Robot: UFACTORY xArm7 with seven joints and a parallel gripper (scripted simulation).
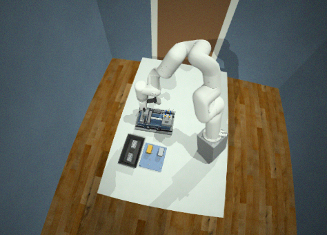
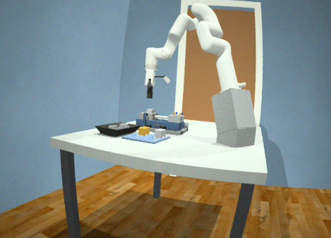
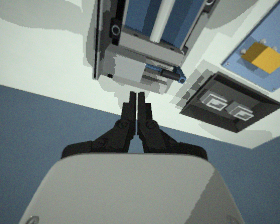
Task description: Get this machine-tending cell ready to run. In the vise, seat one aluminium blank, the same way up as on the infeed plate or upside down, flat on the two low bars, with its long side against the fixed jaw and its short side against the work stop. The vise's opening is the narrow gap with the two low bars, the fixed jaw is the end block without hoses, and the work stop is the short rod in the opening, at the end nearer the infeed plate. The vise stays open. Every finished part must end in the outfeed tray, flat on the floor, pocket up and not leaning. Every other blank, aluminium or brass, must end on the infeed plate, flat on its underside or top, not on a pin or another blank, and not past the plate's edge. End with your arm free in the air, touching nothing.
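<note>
My gripper is now 120 mm above the fixed jaw, 20 mm short of it and 10 mm to the right of it. The rest, counted from my hand: vise 160 mm below, 80 mm behind; hosed end block 170 mm behind, 120 mm below, 10 mm to the right; grey rail 170 mm below, 90 mm to the right, 70 mm behind.
</note>
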